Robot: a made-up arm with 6 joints. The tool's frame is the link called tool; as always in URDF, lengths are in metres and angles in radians. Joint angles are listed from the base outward. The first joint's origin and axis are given. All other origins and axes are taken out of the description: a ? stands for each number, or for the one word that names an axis. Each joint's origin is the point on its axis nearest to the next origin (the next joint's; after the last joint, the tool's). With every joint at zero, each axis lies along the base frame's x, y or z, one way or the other. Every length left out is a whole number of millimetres.
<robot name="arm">
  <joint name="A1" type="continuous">
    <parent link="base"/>
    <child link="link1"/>
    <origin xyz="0 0 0.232"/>
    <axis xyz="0 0 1"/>
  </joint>
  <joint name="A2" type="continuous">
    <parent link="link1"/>
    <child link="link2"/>
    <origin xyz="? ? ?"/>
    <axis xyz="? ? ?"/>
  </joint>
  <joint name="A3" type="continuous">
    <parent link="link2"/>
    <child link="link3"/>
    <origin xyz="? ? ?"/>
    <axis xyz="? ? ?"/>
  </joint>
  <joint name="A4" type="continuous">
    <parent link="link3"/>
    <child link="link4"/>
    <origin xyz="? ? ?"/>
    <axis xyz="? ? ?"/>
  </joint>
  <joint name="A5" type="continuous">
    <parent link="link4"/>
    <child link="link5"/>
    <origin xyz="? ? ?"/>
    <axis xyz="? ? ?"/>
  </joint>
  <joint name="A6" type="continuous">
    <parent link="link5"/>
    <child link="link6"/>
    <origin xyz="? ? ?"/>
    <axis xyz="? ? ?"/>
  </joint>
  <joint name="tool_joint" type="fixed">
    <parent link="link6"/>
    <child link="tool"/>
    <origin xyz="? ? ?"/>
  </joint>
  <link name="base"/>
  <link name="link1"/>
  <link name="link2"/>
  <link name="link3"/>
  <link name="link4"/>
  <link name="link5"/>
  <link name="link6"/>
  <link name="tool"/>
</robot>
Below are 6 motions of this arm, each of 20 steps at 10 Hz.
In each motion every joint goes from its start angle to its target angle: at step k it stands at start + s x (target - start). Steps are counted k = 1, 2, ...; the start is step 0. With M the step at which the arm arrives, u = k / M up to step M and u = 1 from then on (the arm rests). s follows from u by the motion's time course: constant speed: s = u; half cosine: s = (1 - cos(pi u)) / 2; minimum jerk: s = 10 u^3 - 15 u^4 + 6 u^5.
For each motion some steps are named. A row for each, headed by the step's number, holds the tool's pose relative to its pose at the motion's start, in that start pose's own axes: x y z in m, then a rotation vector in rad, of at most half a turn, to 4 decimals.
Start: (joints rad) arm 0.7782 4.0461 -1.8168 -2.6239 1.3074 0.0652
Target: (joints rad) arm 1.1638 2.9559 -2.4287 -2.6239 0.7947 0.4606
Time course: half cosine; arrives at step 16
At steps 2, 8, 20:
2: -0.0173 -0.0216 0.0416 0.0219 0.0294 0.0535
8: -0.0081 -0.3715 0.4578 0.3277 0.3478 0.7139
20: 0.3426 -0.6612 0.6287 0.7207 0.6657 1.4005

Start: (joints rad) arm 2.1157 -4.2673 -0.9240 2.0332 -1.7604 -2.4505
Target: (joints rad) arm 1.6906 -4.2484 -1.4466 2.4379 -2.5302 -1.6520
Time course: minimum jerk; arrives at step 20
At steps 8, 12, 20:
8: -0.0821 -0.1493 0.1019 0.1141 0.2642 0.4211
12: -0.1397 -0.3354 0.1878 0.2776 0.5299 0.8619
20: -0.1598 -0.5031 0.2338 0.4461 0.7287 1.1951

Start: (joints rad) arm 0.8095 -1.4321 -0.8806 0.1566 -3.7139 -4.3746
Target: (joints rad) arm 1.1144 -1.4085 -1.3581 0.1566 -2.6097 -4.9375
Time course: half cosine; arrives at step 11
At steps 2, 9, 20:
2: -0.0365 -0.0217 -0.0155 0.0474 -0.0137 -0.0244
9: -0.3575 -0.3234 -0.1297 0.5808 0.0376 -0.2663
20: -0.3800 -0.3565 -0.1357 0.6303 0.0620 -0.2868

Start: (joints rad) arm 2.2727 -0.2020 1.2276 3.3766 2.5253 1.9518
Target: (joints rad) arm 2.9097 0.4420 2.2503 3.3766 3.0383 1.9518
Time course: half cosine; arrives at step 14
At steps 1, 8, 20:
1: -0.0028 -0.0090 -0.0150 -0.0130 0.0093 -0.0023
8: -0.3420 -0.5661 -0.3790 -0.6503 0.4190 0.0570
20: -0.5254 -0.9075 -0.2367 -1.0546 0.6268 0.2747

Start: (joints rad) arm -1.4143 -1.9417 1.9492 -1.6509 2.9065 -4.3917
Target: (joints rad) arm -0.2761 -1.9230 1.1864 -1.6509 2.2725 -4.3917
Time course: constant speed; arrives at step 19
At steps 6, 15, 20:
6: 0.0485 0.3336 0.0842 -0.0268 0.3607 -0.2631
15: 0.4232 0.7597 0.2736 0.1253 0.8741 -0.5266
20: 0.6907 0.8618 0.3678 0.2640 1.0615 -0.5906

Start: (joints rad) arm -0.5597 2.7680 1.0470 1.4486 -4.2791 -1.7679
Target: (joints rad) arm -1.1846 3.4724 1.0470 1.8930 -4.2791 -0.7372
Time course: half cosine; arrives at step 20
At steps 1, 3, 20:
1: 0.0043 -0.0020 -0.0001 -0.0015 -0.0073 0.0076
3: 0.0379 -0.0173 0.0010 -0.0152 -0.0643 0.0674
20: 0.5950 -0.1725 0.5057 -0.8286 -0.8496 1.2806

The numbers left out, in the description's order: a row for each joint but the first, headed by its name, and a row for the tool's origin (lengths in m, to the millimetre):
A2: xyz 0 0.04 0, axis 0 1 0
A3: xyz 0 0 0.796, axis 0 1 0
A4: xyz 0 0 0.744, axis 0 0 1
A5: xyz 0 0 0, axis 0 1 0
A6: xyz 0 0 0.133, axis 0 0 1
tool: xyz 0 0 0

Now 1 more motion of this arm.
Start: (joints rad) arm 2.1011 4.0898 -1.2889 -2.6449 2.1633 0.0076
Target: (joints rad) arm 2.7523 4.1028 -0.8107 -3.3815 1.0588 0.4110
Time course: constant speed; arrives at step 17
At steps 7, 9, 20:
7: -0.0246 0.1256 -0.0817 0.4780 -0.7042 0.3527
9: -0.0280 0.1728 -0.1052 0.6188 -0.9114 0.4046
20: -0.0404 0.4347 -0.1473 1.1917 -1.7088 0.3094

